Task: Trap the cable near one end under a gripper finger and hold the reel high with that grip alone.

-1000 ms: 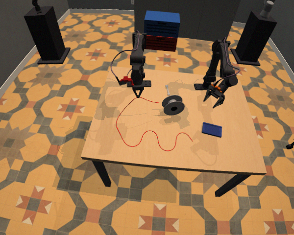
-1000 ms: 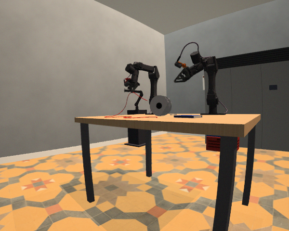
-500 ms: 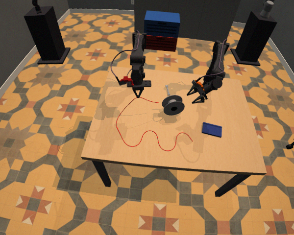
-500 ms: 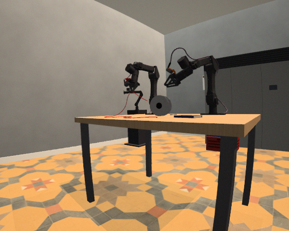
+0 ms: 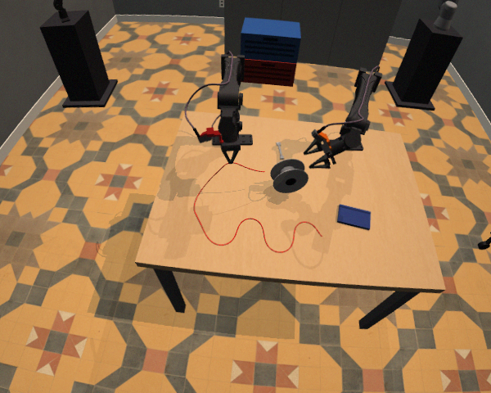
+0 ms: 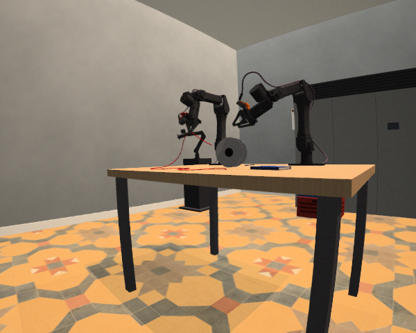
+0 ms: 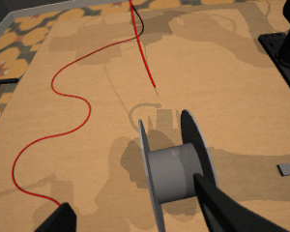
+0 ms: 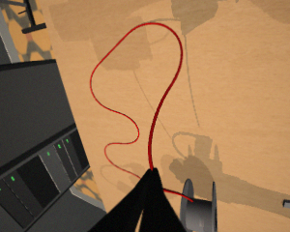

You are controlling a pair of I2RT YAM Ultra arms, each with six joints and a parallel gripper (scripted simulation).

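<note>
The grey reel is 3 cm behind my left hand, 5 cm to the right of it and 13 cm below it. The rest, counted from my left hand: grey wrench (25 cm behind, 7 cm to the right, 21 cm below).
Now: the grey reel 40 mm behind my right hand, 240 mm to the left of it and 120 mm below it. The rest, counted from my right hand: grey wrench (270 mm behind, 230 mm to the left, 190 mm below).
</note>
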